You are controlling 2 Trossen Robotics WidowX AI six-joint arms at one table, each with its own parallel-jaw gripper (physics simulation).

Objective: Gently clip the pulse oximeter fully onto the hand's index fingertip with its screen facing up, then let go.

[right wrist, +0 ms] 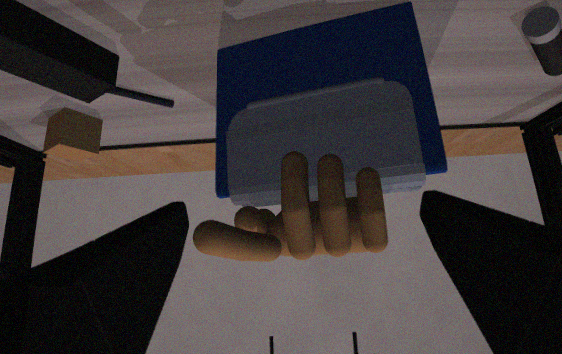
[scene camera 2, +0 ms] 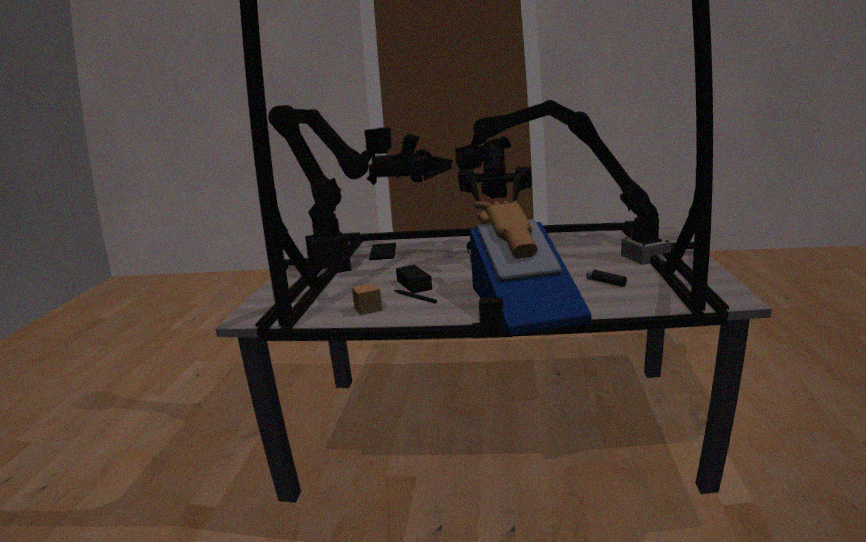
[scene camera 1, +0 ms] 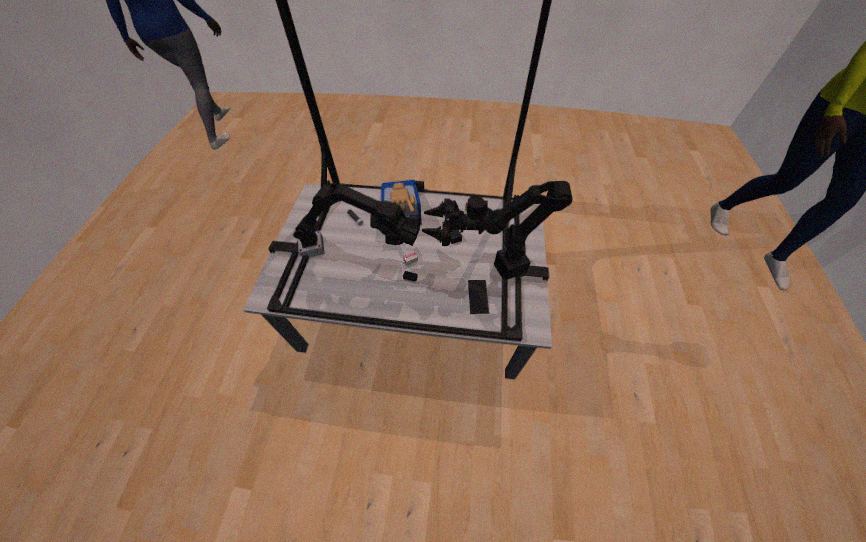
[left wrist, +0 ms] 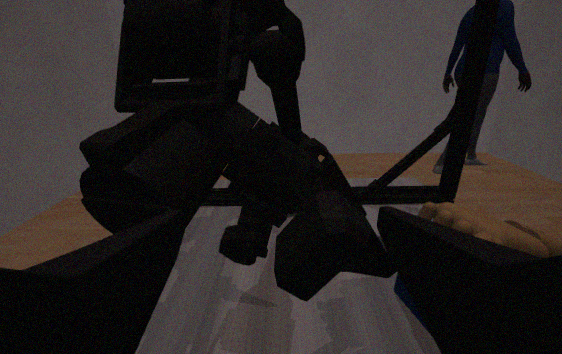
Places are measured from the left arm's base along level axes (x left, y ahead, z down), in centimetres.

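Pixels of known places: left gripper, fingertip midpoint: [scene camera 2: 451,164] [scene camera 1: 422,221] [left wrist: 282,218]; right gripper, fingertip midpoint: [right wrist: 304,208] [left wrist: 376,240]; left arm's base, origin of the base link: [scene camera 2: 325,236] [scene camera 1: 513,256]; right arm's base, origin of the base link: [scene camera 2: 646,240] [scene camera 1: 309,241].
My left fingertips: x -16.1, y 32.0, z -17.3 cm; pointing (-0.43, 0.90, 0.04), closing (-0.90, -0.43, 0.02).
Ahead of a thing's pixels: the offset from my left fingertips to its top centre.
The tan model hand [scene camera 1: 403,197] [scene camera 2: 508,220] [right wrist: 315,218] [left wrist: 442,213] lies on a grey pad [scene camera 2: 542,264] [right wrist: 329,126] on top of a blue stand [scene camera 1: 386,189] [scene camera 2: 533,303] [right wrist: 315,53] at the table's back edge. Three of its fingers are curled, and one finger [right wrist: 234,241] sticks out sideways. The pulse oximeter {dx -3.8, dy +5.1, dz +23.6 cm} [scene camera 1: 409,257], white with a red part, lies on the table in front of the stand, apart from both grippers. My right gripper [scene camera 1: 402,228] [scene camera 2: 492,189] [right wrist: 304,208] is open and empty just above the hand's fingers. My left gripper [scene camera 1: 433,220] [scene camera 2: 442,163] is open and empty, in the air beside it.
A black box [scene camera 1: 409,275] [scene camera 2: 414,277], a thin pen {dx -19.0, dy -20.4, dz +25.9 cm} [scene camera 2: 416,296] [right wrist: 139,95], a wooden cube {dx -20.5, dy -31.9, dz +21.8 cm} [scene camera 2: 366,298], a flat black pad {dx +22.9, dy -13.9, dz +26.0 cm} [scene camera 1: 478,296] [scene camera 2: 382,251] and a dark cylinder {dx -36.8, dy +21.4, dz +24.1 cm} [scene camera 1: 355,217] [scene camera 2: 606,277] lie on the table. Black frame posts [scene camera 1: 307,91] rise at the back. A person [scene camera 1: 189,54] walks far off.
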